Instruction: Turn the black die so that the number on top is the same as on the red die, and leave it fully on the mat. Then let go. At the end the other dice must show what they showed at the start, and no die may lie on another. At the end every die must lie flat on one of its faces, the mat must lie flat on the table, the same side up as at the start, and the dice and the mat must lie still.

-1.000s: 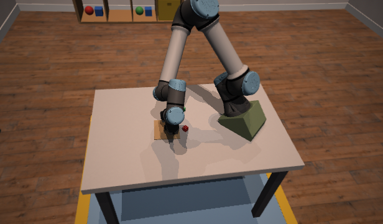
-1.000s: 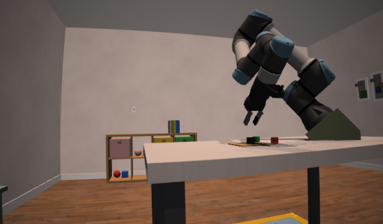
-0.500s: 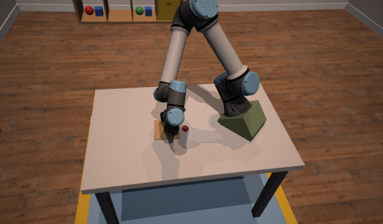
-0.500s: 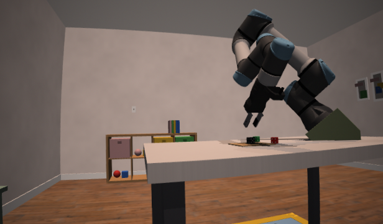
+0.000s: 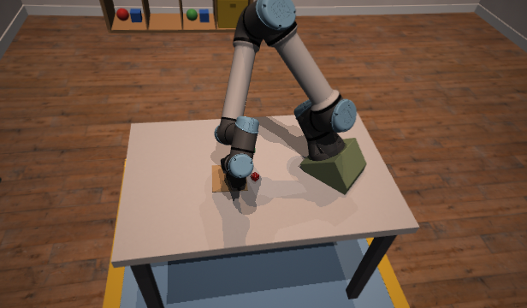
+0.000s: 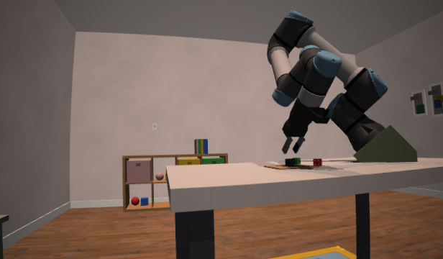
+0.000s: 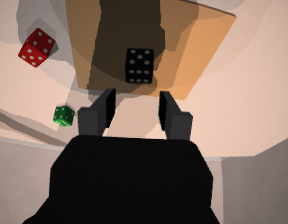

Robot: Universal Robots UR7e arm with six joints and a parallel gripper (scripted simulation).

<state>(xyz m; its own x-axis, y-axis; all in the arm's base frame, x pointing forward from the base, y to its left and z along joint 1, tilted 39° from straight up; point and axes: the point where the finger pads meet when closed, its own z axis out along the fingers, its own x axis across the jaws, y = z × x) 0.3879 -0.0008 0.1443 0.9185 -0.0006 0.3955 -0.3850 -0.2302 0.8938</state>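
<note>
The black die is 5 cm below my hand and 1 cm to the right of it. From my hand the other things lie so: red die 10 cm behind, 5 cm below, 3 cm to the left; then green die 15 cm behind, 11 cm to the right, 5 cm below; then tan mat 6 cm below, 1 cm to the right.
</note>
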